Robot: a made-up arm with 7 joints. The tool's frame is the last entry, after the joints.
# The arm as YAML. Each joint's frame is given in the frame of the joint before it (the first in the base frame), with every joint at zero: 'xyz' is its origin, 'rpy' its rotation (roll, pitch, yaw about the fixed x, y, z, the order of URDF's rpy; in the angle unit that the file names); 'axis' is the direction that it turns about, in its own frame. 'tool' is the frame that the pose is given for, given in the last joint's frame.
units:
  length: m
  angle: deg
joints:
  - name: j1
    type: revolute
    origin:
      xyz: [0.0, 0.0, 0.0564]
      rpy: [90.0, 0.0, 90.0]
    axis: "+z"
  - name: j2
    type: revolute
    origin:
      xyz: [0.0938, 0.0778, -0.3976]
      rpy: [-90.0, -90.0, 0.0]
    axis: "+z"
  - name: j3
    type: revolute
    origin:
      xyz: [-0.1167, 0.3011, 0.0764]
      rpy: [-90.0, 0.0, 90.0]
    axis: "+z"
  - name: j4
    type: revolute
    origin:
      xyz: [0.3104, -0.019, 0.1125]
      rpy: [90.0, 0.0, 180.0]
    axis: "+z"
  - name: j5
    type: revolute
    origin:
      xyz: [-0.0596, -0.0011, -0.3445]
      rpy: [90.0, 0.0, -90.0]
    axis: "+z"
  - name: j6
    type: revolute
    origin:
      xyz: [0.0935, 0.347, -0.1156]
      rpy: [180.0, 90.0, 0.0]
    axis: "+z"
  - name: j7
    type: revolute
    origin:
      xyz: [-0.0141, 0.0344, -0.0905]
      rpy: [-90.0, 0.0, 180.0]
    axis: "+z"
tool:
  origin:
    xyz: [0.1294, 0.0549, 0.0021]
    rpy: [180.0, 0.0, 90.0]
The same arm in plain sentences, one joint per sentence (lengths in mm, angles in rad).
The arm has seven revolute joints in a row. What follows holds with every joint at zero, and every direction is one of the base frame's. Joint 1 lies 56.4 mm along +z from the base frame's origin and rotates about +x. Joint 2 lies 397.6 mm along -x and 93.8 mm along +y and 77.8 mm along +z from joint 1 and rotates about +z. Joint 3 lies 116.7 mm along -x and 301.1 mm along +y and 76.4 mm along +z from joint 2 and rotates about -x. Joint 4 lies 112.5 mm along -x and 310.4 mm along +y and 19.0 mm along +z from joint 3 and rotates about -z. Joint 5 lies 1.1 mm along +x and 59.6 mm along +y and 344.5 mm along +z from joint 4 and rotates about +y. Joint 6 lies 93.5 mm along +x and 115.6 mm along -y and 347.0 mm along -z from joint 5 and rotates about -x. Joint 7 lies 90.5 mm along +x and 14.1 mm along +y and 34.4 mm along +z from joint 6 and rotates about -z. The tool frame, which is the frame that the pose is given for, lies 54.9 mm along +x and 129.4 mm along +y and 2.1 mm along -z from joint 7; its axes are parallel to the base frame's.
